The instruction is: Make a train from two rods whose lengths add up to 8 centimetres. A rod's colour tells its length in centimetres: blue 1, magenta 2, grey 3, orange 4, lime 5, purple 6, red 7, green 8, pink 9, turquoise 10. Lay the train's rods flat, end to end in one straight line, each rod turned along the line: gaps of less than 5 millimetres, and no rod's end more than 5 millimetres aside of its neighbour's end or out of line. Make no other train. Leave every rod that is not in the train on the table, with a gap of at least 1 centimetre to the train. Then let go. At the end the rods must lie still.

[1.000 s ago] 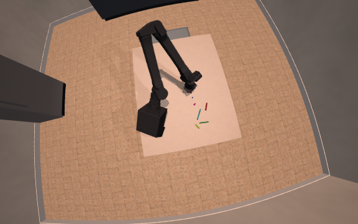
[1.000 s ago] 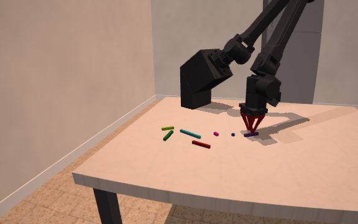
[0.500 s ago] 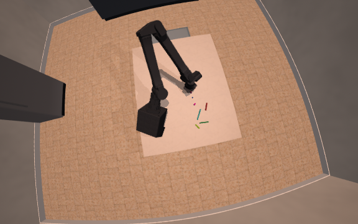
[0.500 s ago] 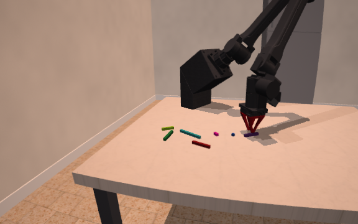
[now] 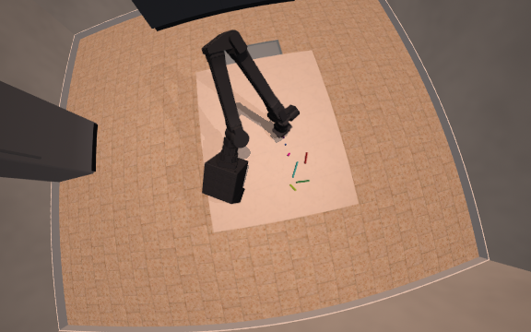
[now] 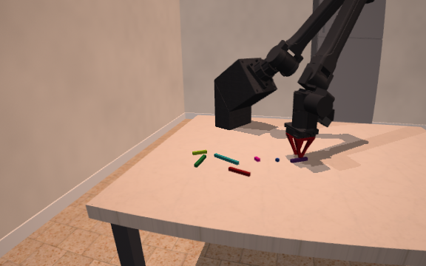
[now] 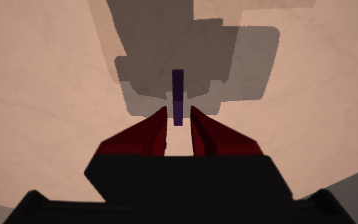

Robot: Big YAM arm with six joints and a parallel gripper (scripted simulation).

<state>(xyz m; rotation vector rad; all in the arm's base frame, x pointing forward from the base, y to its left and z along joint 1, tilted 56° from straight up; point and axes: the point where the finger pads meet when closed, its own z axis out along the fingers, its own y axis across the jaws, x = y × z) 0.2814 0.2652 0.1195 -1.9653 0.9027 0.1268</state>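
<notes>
Right now my hand is 2 cm above the purple rod. From my hand the other things lie so: red rod: 17 cm ahead, 12 cm to the right, 2 cm below; then magenta rod: 6 cm ahead, 12 cm to the right, 2 cm below; then blue rod: 3 cm ahead, 6 cm to the right, 2 cm below.
</notes>
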